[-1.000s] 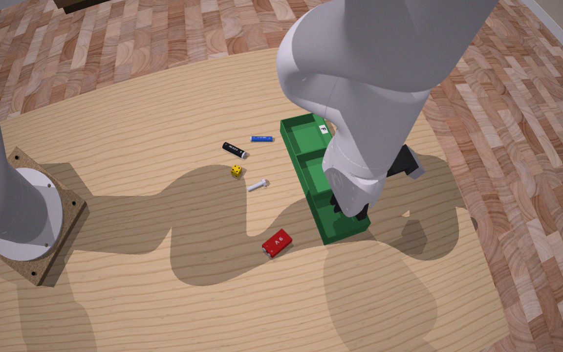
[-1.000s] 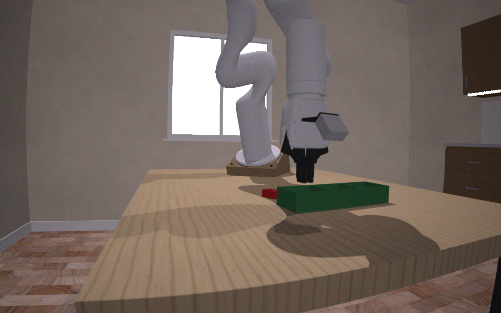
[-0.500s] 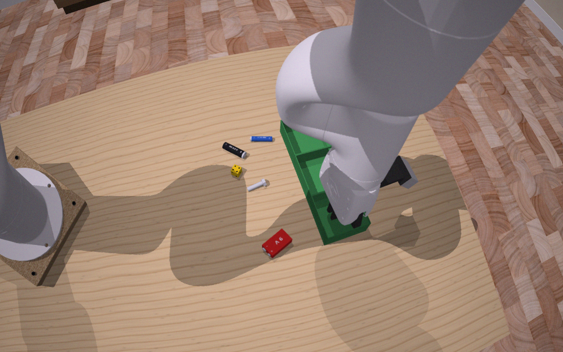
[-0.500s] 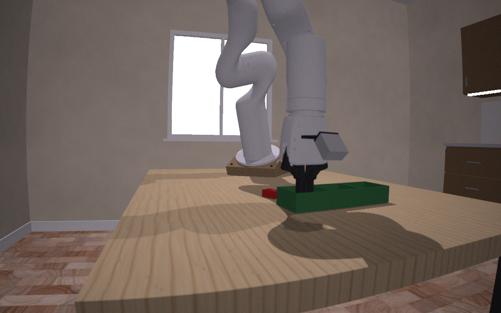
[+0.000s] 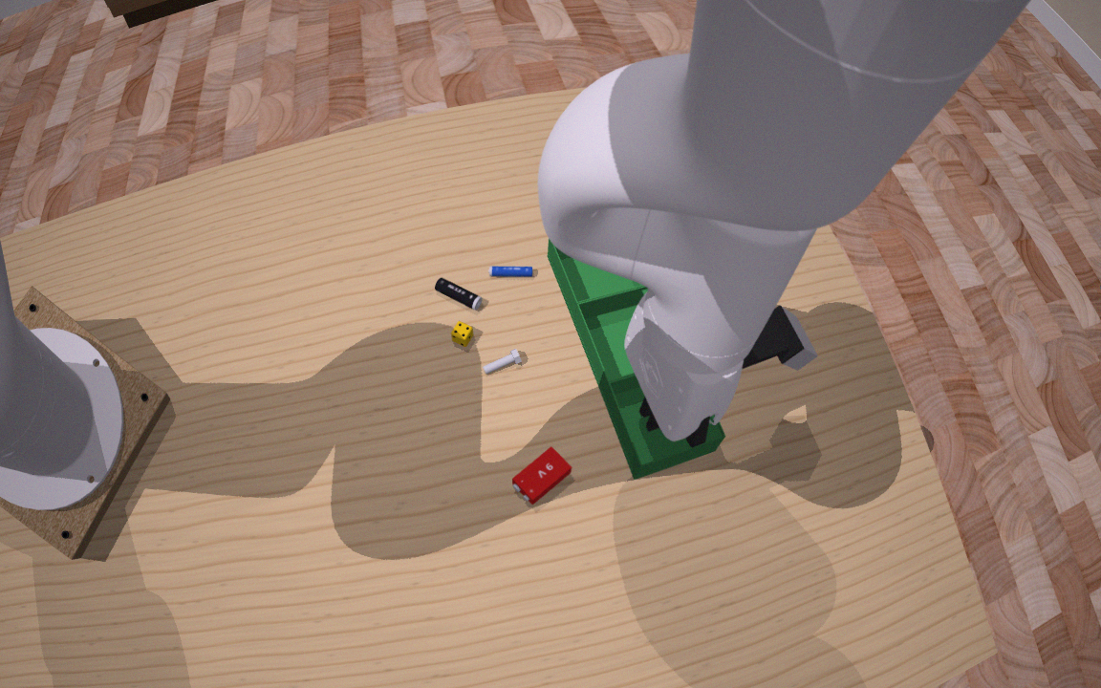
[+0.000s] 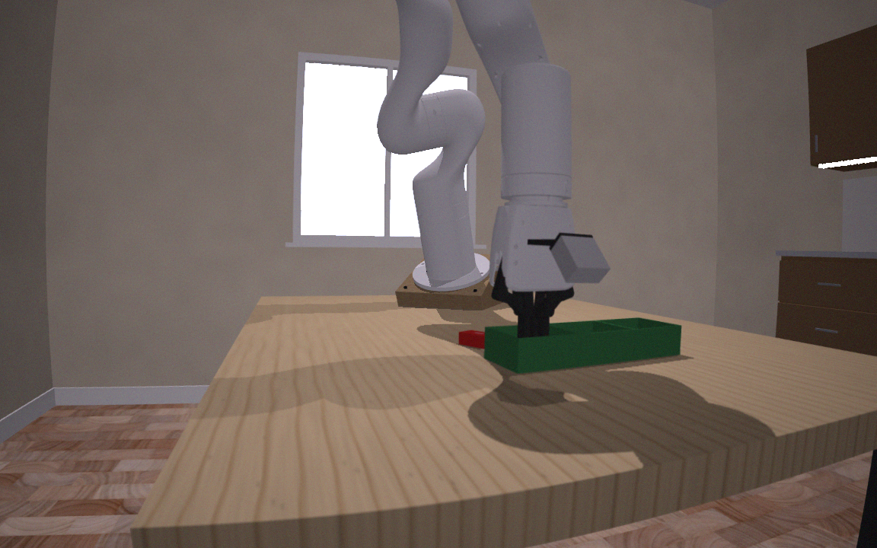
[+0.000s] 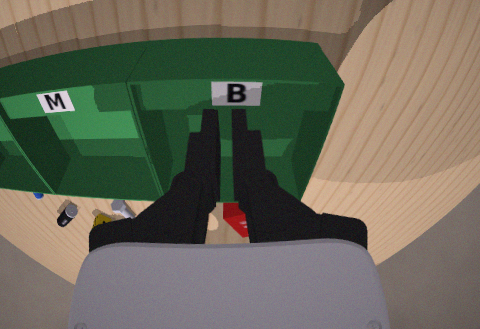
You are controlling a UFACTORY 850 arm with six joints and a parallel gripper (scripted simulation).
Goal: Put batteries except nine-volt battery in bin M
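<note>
Now: hand 1 cm past the green three-part bin, 8 cm to the right of it and 2 cm above it. The rest, counted from my hand: red nine-volt battery (12 cm behind, 4 cm to the right, 3 cm below); then yellow die (17 cm behind, 11 cm to the left, 3 cm below); then white bolt (13 cm behind, 8 cm to the left, 3 cm below).
</note>
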